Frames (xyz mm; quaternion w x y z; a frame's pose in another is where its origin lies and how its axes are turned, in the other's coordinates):
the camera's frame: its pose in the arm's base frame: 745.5 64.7 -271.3 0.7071 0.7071 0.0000 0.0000
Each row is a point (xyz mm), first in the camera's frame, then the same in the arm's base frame.
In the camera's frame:
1: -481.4 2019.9 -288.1
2: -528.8 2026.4 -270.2
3: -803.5 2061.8 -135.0
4: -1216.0 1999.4 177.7
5: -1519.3 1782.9 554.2
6: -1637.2 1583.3 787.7
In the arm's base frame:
1: 264.1 352.8 1748.6
2: 216.7 334.9 1755.1
3: -58.0 199.7 1790.5
4: -470.5 -113.0 1728.1
5: -773.8 -489.5 1511.6
6: -891.7 -723.0 1312.0

